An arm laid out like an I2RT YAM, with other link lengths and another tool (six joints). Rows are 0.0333 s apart.
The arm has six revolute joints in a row. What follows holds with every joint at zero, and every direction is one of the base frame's. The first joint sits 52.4 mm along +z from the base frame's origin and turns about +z. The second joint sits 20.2 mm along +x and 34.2 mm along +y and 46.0 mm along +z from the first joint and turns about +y. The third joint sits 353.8 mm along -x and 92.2 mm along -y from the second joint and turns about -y. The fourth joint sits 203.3 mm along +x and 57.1 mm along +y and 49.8 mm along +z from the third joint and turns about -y. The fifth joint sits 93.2 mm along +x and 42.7 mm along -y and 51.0 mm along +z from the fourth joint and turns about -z. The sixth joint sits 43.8 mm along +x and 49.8 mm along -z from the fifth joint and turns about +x. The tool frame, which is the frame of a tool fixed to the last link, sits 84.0 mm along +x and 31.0 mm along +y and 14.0 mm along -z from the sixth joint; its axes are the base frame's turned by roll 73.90, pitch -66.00 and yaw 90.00 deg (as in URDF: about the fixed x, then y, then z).
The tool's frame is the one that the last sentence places.
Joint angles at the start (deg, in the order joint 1, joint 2, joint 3, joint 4, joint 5, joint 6):
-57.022, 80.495, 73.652, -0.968, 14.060, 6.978
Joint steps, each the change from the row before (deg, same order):
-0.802, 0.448, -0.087, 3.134, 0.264, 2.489
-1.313, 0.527, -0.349, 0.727, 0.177, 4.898
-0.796, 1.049, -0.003, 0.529, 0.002, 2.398
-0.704, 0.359, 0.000, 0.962, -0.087, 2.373
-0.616, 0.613, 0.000, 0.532, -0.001, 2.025
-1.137, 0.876, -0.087, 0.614, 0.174, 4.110
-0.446, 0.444, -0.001, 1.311, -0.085, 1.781
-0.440, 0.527, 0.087, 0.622, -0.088, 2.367
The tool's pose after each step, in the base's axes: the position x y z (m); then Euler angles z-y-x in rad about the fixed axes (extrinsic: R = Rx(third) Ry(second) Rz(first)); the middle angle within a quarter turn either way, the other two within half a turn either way. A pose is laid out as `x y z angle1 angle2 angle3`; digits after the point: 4 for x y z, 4 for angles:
0.1742 -0.3583 0.4431 1.2810 0.0405 1.5800
0.1681 -0.3655 0.4427 1.3615 0.0086 1.6051
0.1666 -0.3735 0.4391 1.3977 -0.0077 1.6244
0.1636 -0.3777 0.4418 1.4436 -0.0199 1.6267
0.1615 -0.3829 0.4409 1.4778 -0.0317 1.6377
0.1562 -0.3912 0.4390 1.5462 -0.0559 1.6628
0.1548 -0.3952 0.4421 1.5842 -0.0616 1.6585
0.1534 -0.3994 0.4429 1.6268 -0.0672 1.6673

